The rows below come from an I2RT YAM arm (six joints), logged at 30 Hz.
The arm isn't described. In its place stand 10 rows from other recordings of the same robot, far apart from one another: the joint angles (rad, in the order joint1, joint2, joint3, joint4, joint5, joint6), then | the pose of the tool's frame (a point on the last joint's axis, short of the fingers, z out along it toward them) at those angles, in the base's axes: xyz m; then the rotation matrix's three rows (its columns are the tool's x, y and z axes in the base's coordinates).
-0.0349 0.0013 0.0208 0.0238 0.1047 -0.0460 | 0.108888 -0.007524 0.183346; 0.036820 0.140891 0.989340; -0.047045 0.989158 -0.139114; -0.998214 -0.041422 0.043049
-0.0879 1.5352 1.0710 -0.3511 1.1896 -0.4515 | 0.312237 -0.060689 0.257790; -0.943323 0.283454 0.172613; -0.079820 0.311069 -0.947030; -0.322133 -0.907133 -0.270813
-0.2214 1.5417 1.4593 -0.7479 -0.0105 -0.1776 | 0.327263 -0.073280 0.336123; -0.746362 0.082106 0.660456; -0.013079 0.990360 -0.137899; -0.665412 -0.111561 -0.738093
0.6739 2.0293 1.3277 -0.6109 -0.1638 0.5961 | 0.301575 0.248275 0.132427; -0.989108 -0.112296 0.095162; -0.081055 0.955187 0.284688; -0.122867 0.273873 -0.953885
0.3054 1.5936 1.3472 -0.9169 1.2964 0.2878 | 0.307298 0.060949 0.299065; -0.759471 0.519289 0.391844; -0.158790 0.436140 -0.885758; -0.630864 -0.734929 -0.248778
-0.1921 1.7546 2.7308 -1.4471 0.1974 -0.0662 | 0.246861 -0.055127 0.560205; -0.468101 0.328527 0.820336; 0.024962 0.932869 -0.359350; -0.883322 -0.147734 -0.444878
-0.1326 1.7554 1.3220 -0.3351 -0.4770 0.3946 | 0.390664 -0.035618 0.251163; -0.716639 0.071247 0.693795; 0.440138 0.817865 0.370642; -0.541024 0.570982 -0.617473
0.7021 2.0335 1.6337 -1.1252 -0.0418 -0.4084 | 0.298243 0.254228 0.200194; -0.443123 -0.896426 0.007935; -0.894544 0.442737 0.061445; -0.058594 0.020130 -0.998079
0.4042 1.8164 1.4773 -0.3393 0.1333 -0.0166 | 0.388274 0.160940 0.276085; -0.572008 -0.304192 0.761757; -0.262572 0.947729 0.181290; -0.777086 -0.096317 -0.621981
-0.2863 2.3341 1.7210 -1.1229 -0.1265 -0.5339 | 0.403627 -0.114141 0.104527; -0.967241 -0.223240 -0.120870; -0.241505 0.955904 0.167099; 0.078237 0.190815 -0.978503
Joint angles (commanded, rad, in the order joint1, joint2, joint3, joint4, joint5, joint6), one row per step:
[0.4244 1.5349 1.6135 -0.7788 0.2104 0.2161]
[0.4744 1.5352 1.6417 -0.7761 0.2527 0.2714]
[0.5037 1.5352 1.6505 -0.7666 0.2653 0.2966]
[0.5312 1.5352 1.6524 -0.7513 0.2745 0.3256]
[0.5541 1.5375 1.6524 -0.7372 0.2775 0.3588]
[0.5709 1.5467 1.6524 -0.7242 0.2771 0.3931]
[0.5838 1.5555 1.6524 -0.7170 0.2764 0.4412]
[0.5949 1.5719 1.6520 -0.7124 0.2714 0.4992]
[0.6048 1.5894 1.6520 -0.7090 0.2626 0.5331]
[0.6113 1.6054 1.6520 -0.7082 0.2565 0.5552]
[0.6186 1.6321 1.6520 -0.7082 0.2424 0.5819]
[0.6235 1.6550 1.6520 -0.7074 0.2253 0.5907]
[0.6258 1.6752 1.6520 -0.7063 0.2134 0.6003]
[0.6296 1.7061 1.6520 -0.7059 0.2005 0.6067]
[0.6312 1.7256 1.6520 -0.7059 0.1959 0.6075]
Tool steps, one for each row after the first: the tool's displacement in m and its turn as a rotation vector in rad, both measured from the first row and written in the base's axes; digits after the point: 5 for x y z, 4 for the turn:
[-0.00658 0.01369 0.00945 0.0323 -0.0325 -0.0168]
[-0.01040 0.02222 0.01317 0.0542 -0.0487 -0.0125]
[-0.01379 0.03048 0.01516 0.0814 -0.0617 -0.0094]
[-0.01619 0.03787 0.01569 0.1129 -0.0669 -0.0085]
[-0.01615 0.04461 0.01391 0.1427 -0.0637 -0.0117]
[-0.01597 0.05000 0.01172 0.1804 -0.0533 -0.0271]
[-0.01398 0.05614 0.00664 0.2215 -0.0305 -0.0479]
[-0.01179 0.06220 0.00112 0.2440 -0.0083 -0.0533]
[-0.00954 0.06683 -0.00420 0.2550 0.0113 -0.0574]
[-0.00545 0.07353 -0.01336 0.2661 0.0449 -0.0594]
[-0.00191 0.07900 -0.02132 0.2676 0.0730 -0.0505]
[0.00154 0.08305 -0.02841 0.2690 0.0961 -0.0484]
[0.00651 0.08899 -0.03953 0.2615 0.1284 -0.0439]
[0.00970 0.09228 -0.04666 0.2526 0.1465 -0.0425]

